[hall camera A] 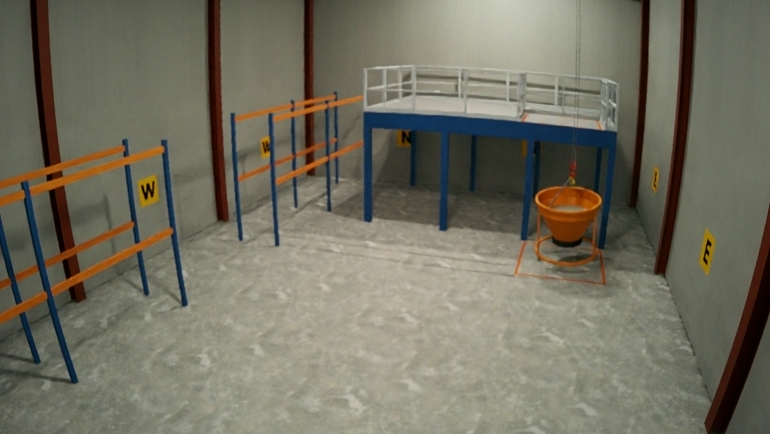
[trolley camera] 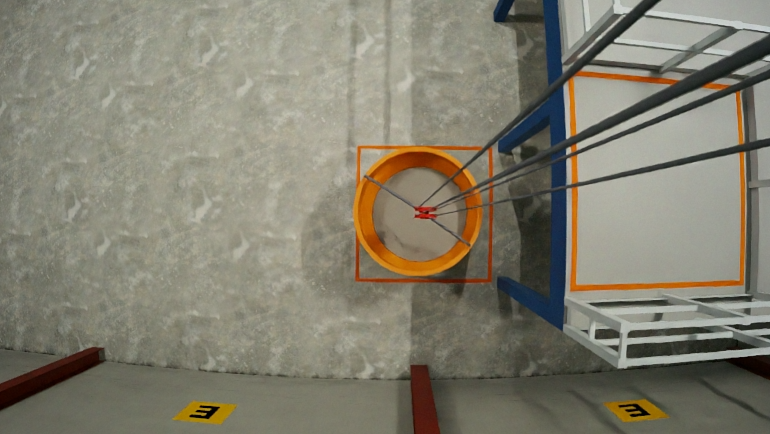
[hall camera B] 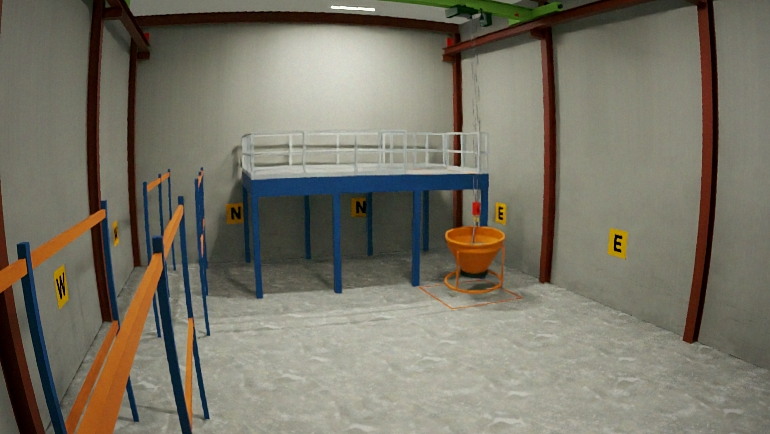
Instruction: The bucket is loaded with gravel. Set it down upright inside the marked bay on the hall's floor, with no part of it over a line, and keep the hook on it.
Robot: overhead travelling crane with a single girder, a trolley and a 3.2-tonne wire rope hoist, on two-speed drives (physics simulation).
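Note:
The orange bucket (hall camera A: 569, 221) (hall camera B: 475, 253) (trolley camera: 365, 215), filled with grey gravel (trolley camera: 399, 231), hangs upright on its sling, with its base ring low over the floor. The hook (hall camera A: 572, 180) (hall camera B: 475, 219), under the red block, holds the sling; in the trolley view the red block (trolley camera: 425, 212) hides it. The marked bay (hall camera A: 560, 279) (hall camera B: 485, 303) (trolley camera: 423, 280) is an orange-red outline beneath the bucket. In the trolley view the rim overlaps the left line and stands clear of the right line; the base ring is hidden there.
A blue platform (hall camera A: 404, 121) (hall camera B: 334, 186) (trolley camera: 558, 215) with white railings stands just north of the bay, its legs near the line. An orange rectangle (trolley camera: 657, 284) marks its deck. Racks (hall camera A: 273, 177) (hall camera B: 184, 253) line the west side. A red-brown column (trolley camera: 423, 398) stands at the east wall.

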